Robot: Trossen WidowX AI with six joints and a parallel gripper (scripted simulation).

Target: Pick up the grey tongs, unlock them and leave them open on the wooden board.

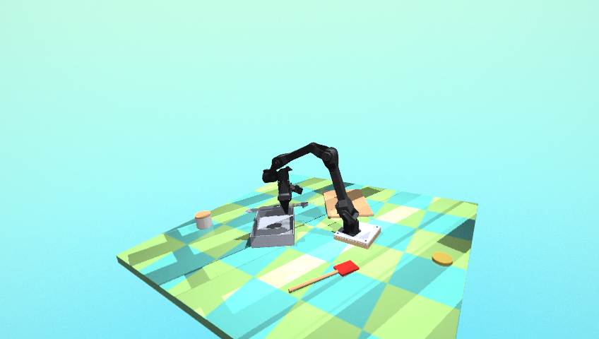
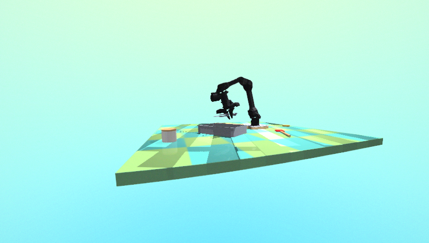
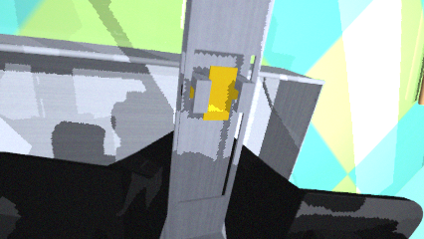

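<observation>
My gripper tip is now 40 mm below the yellow lock piece, 30 mm to the left of it and 10 mm past it. Also, from my gripper tip: lidded canister (400 mm ahead, 240 mm to the left, 70 mm below); wooden board (440 mm to the right, 90 mm below, 10 mm behind); grey roasting tin (70 mm below, 70 mm ahead, 30 mm to the left).
</observation>
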